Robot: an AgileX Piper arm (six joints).
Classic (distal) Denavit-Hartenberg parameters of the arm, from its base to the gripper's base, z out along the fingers. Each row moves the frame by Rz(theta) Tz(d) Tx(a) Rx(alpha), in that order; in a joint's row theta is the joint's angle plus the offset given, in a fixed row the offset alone. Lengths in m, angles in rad.
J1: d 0.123, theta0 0, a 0, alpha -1.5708
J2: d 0, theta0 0.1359, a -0.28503, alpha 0
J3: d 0, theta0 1.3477, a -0.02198, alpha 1.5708
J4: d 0.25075, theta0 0, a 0, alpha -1.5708
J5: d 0, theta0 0, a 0, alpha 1.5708
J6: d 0.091, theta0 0, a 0, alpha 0
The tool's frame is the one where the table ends.
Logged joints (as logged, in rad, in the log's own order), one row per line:
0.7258, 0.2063, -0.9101, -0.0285, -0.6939, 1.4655
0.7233, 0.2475, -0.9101, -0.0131, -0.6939, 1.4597
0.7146, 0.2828, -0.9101, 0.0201, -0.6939, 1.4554
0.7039, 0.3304, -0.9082, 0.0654, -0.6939, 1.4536
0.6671, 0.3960, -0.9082, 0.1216, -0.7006, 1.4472
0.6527, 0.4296, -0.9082, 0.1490, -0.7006, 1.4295
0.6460, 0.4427, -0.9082, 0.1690, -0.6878, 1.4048
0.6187, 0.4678, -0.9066, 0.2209, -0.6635, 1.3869
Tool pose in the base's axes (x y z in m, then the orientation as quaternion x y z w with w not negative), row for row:
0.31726, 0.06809, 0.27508, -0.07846, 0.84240, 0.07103, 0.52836
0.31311, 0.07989, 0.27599, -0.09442, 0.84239, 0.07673, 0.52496
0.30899, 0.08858, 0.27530, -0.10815, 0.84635, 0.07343, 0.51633
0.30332, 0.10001, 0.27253, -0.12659, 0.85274, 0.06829, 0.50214
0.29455, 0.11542, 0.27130, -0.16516, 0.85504, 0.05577, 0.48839
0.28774, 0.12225, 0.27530, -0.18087, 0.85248, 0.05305, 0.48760
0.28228, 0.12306, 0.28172, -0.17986, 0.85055, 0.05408, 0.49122
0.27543, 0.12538, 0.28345, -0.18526, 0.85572, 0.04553, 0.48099
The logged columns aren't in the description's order. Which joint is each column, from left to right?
Columns, left to right: J6, J1, J3, J5, J4, J2.
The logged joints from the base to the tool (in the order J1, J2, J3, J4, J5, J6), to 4 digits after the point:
0.2063, 1.4655, -0.9101, -0.6939, -0.0285, 0.7258
0.2475, 1.4597, -0.9101, -0.6939, -0.0131, 0.7233
0.2828, 1.4554, -0.9101, -0.6939, 0.0201, 0.7146
0.3304, 1.4536, -0.9082, -0.6939, 0.0654, 0.7039
0.3960, 1.4472, -0.9082, -0.7006, 0.1216, 0.6671
0.4296, 1.4295, -0.9082, -0.7006, 0.1490, 0.6527
0.4427, 1.4048, -0.9082, -0.6878, 0.1690, 0.6460
0.4678, 1.3869, -0.9066, -0.6635, 0.2209, 0.6187

